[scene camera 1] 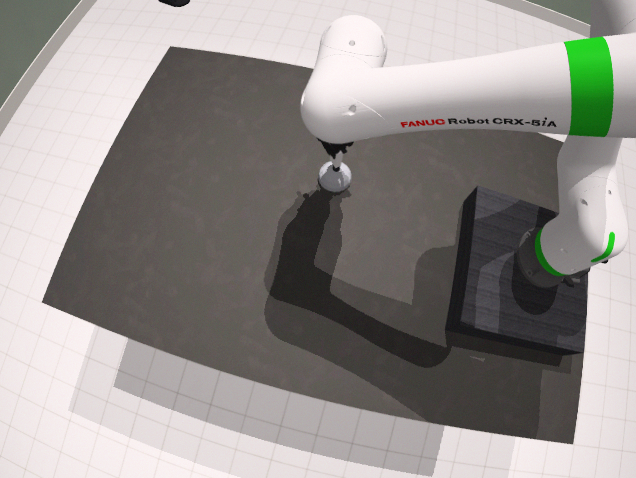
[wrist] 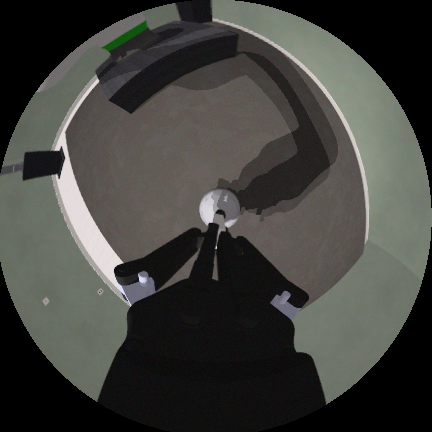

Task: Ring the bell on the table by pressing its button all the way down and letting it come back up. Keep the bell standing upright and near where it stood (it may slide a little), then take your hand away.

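Pixels of known places: gripper, fingertip midpoint: (scene camera 1: 335, 162) (wrist: 216, 221); arm's base, link origin: (scene camera 1: 541, 257).
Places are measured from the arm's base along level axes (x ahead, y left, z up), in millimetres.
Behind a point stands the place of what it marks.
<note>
A silvery, dome-shaped bell (scene camera 1: 334, 179) @[x 525, y -145, z -52 mm] (wrist: 210, 205) @[x 504, y -172, z -50 mm] stands upright on the dark table top, near the middle in scene camera 1. Its small black button (scene camera 1: 336, 168) @[x 524, y -163, z -29 mm] (wrist: 220, 213) @[x 522, y -165, z -29 mm] sits at the top of the dome. My gripper (scene camera 1: 336, 164) @[x 528, y -179, z -29 mm] (wrist: 216, 221) @[x 528, y -179, z -29 mm] is shut and empty, pointing down. Its fingertips are right at the button and cover part of it in both views. Whether they touch it, and how far the button is down, I cannot tell.
A dark block (scene camera 1: 503, 231) @[x 109, y -51, z 3 mm] (wrist: 175, 67) @[x 196, y -3, z -49 mm] carries the robot's base at the right in scene camera 1. The white arm (scene camera 1: 462, 92) @[x 396, y -5, z 469 mm] reaches across above the dark table top (scene camera 1: 179, 205) @[x 906, y -39, z -91 mm] (wrist: 165, 160) @[x 368, y -183, z -91 mm]. A black object (scene camera 1: 174, 2) lies on the floor beyond the table.
</note>
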